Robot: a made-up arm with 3 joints.
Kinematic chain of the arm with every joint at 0, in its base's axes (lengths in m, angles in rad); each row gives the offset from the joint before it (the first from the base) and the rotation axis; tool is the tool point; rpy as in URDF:
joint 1: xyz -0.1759 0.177 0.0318 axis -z
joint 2: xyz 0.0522 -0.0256 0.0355 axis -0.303 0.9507 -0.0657
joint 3: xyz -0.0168 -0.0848 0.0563 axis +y
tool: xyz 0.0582 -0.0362 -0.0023 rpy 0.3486 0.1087 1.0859
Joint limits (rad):
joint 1: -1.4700..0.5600
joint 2: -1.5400..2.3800
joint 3: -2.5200..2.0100
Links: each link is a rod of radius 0.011 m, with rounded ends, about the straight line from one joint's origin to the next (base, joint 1, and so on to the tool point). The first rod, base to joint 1, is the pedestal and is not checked.
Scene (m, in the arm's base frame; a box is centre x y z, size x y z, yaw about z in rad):
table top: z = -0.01
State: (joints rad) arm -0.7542 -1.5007 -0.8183
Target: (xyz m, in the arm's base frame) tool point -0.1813 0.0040 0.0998
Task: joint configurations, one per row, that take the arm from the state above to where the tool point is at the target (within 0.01 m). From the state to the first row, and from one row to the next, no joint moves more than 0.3 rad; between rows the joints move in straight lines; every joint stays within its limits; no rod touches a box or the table.
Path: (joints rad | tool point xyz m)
1: -0.4750 -1.3856 -0.8129 | -0.0906 0.0239 0.0793
2: -0.1957 -1.2704 -0.8074 | -0.1353 0.0075 0.0897
3: 0.0835 -1.1553 -0.8020 | -0.1813 0.0040 0.0998

